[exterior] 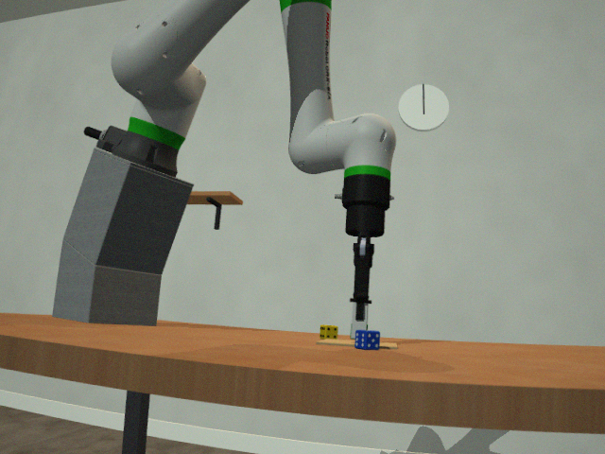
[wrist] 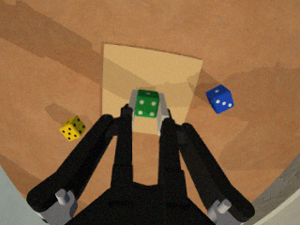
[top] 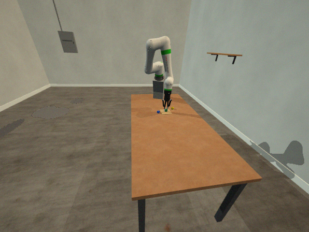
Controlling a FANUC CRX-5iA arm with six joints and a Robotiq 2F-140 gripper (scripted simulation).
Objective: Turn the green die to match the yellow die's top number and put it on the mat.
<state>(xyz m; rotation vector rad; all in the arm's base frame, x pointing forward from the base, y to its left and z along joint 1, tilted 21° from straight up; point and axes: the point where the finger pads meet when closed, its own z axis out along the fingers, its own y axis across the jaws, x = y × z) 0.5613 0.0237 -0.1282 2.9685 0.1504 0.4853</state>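
Now: hand 2 cm above the green die. The rest, counted from my hand: blue die 11 cm to the right, 3 cm below, 3 cm ahead; yellow die 12 cm to the left, 8 cm behind, 3 cm below; tan mat 4 cm below.
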